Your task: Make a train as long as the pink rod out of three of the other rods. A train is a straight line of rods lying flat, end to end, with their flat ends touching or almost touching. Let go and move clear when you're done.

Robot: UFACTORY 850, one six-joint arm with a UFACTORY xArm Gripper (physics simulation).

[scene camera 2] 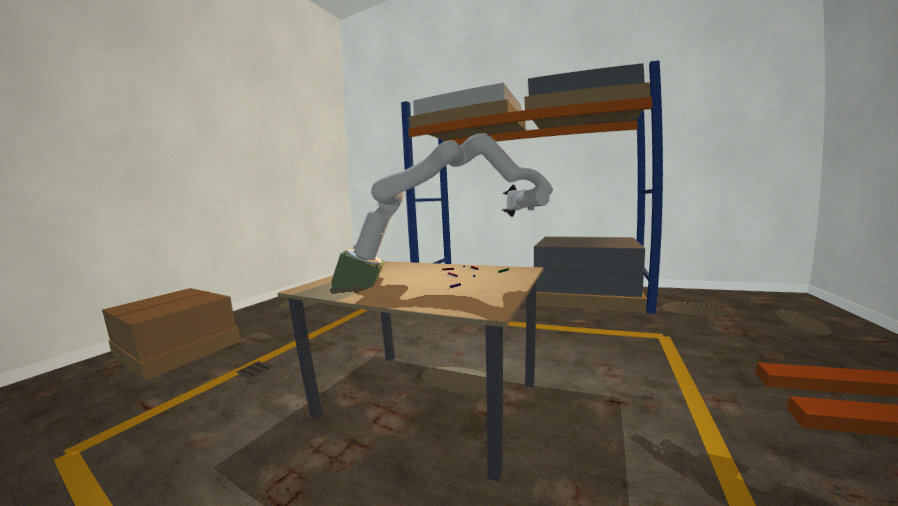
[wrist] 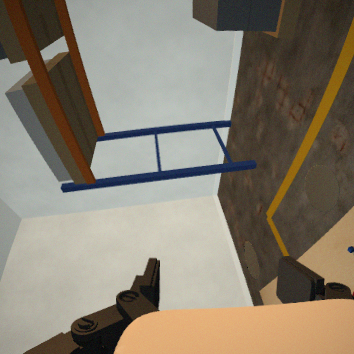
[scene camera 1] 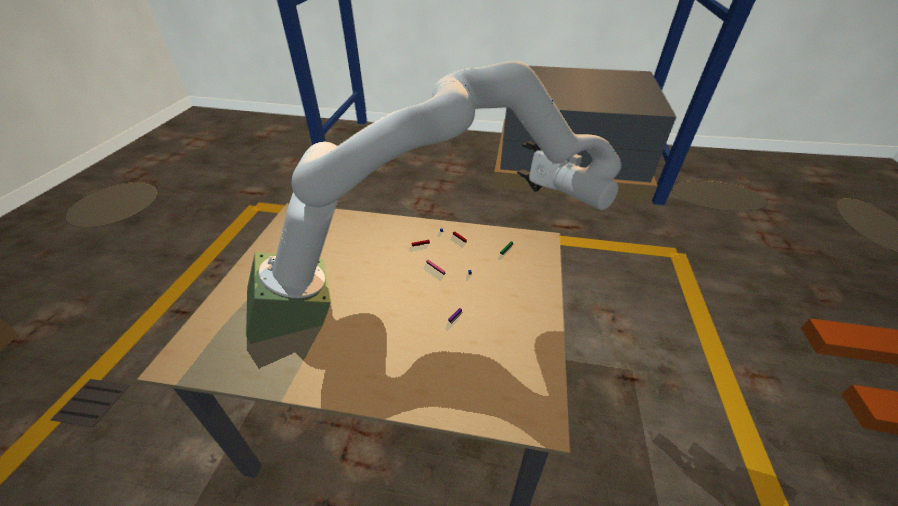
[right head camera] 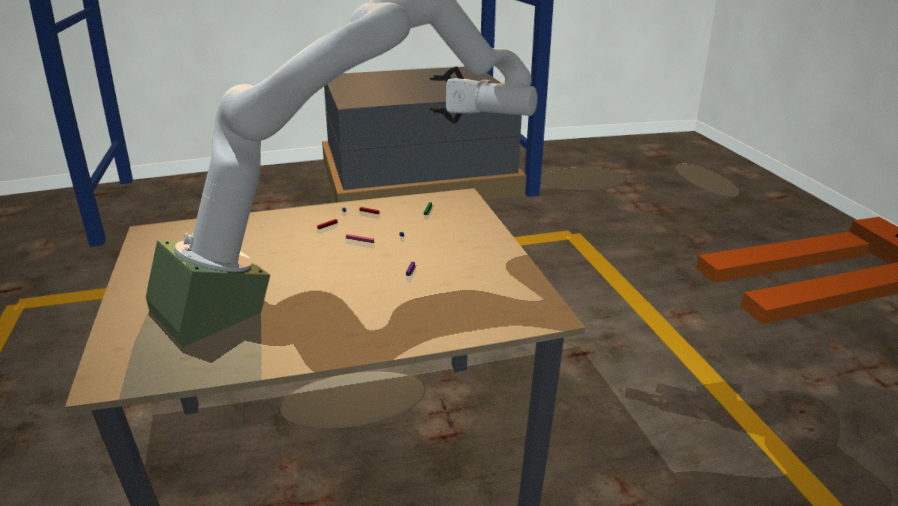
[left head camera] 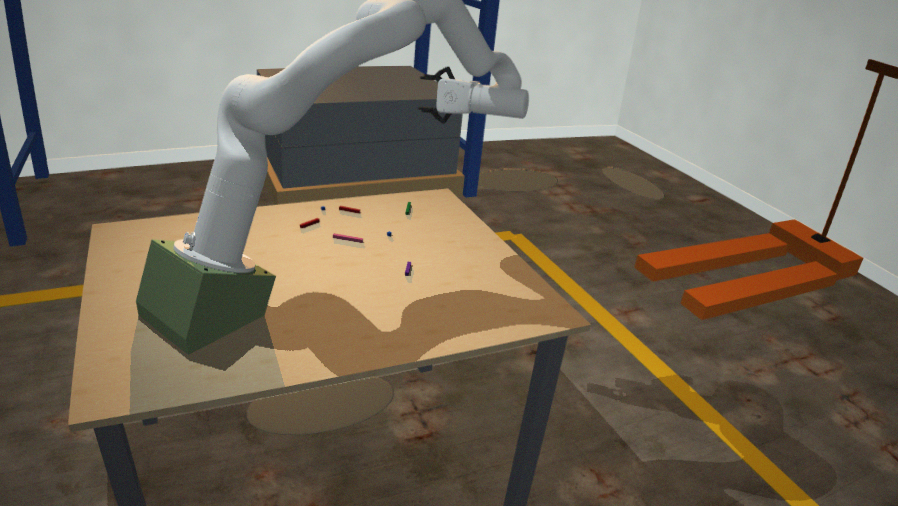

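The pink rod lies flat mid-table. One red rod lies behind it toward the robot base; another red rod lies farther back. A green rod lies at the back right, a purple rod nearer the front. Two tiny blue pieces, one at the back and one right of the pink rod, lie apart. My gripper is open and empty, high above the table.
The green base block carries the arm on the wooden table. Grey boxes and a blue-posted rack stand behind the table. An orange pallet jack stands on the floor at the right.
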